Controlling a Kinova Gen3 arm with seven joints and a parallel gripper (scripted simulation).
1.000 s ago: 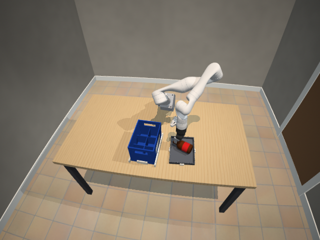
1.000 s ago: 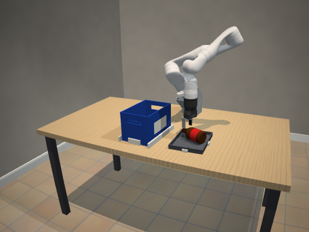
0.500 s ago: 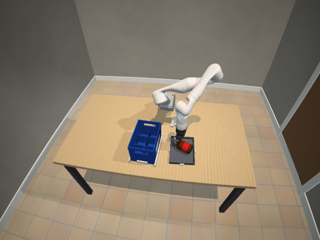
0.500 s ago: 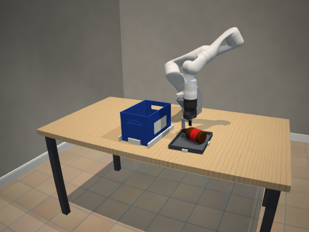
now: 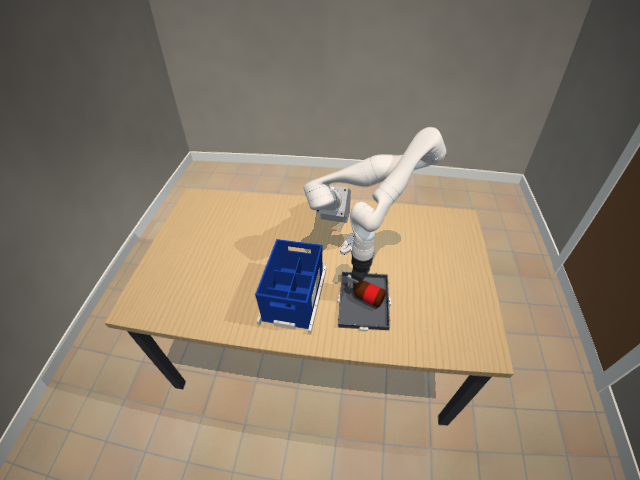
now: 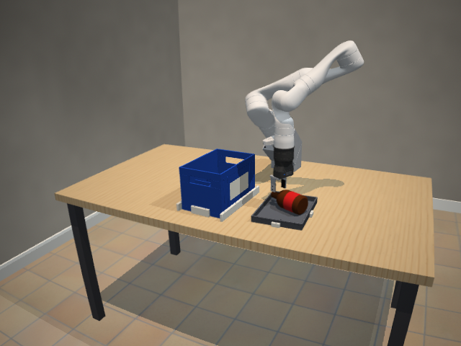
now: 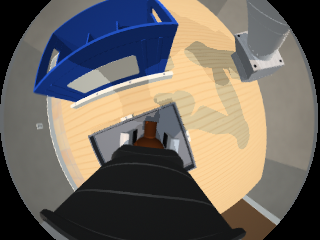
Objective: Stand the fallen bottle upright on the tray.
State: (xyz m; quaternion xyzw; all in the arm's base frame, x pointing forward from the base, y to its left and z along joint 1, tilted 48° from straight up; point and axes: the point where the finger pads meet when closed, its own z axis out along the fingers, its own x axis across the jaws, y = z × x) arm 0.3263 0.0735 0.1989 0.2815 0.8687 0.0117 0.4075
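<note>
My gripper is now 30 mm short of the brown bottle, 30 mm to the right of it and 40 mm above it. The rest, counted from my hand: blue crate: 30 mm behind, 240 mm to the right; then dark grey tray: 50 mm ahead, 30 mm to the left, 70 mm below.
</note>
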